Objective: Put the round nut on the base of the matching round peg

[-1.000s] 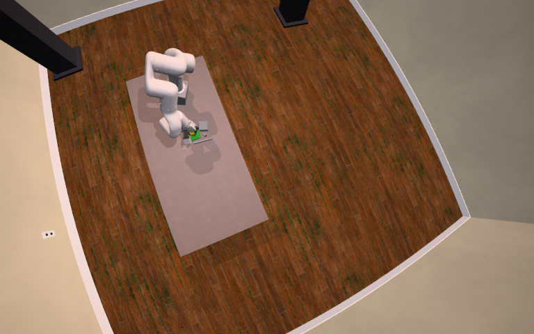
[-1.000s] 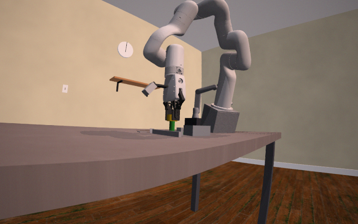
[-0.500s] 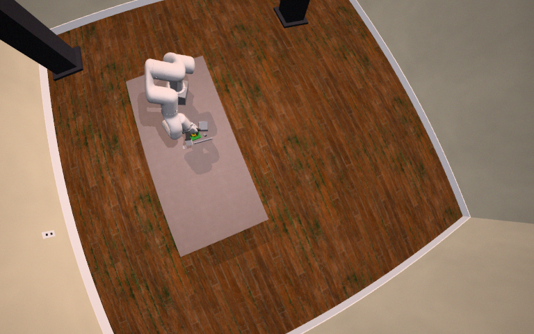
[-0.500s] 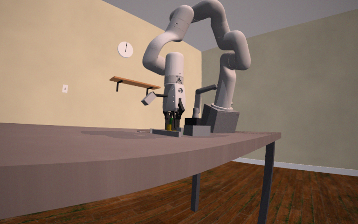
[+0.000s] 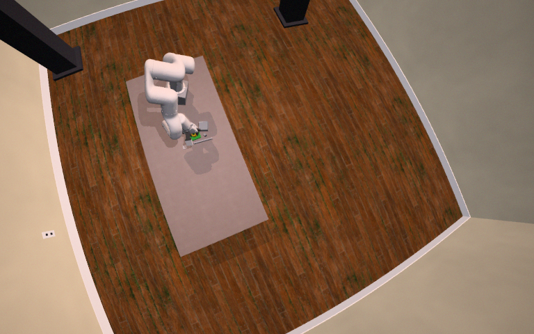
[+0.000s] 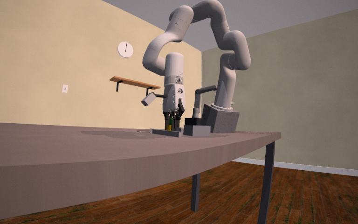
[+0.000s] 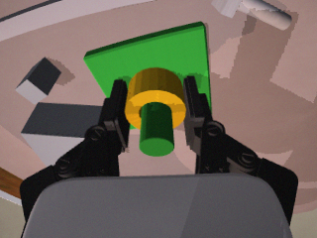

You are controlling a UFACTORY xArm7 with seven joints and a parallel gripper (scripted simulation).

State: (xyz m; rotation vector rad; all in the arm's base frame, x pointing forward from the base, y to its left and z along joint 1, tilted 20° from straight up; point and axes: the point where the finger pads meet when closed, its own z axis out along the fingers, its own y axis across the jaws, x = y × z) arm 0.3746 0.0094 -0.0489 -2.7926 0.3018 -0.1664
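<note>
Right now the grey bar is 70 mm ahead of my hand, 50 mm to the left of it and 20 mm below it. The rest, counted from my hand: small grey square: 70 mm ahead, 110 mm to the right, 30 mm below; grey block: 40 mm behind, 90 mm to the left, 10 mm below.
</note>
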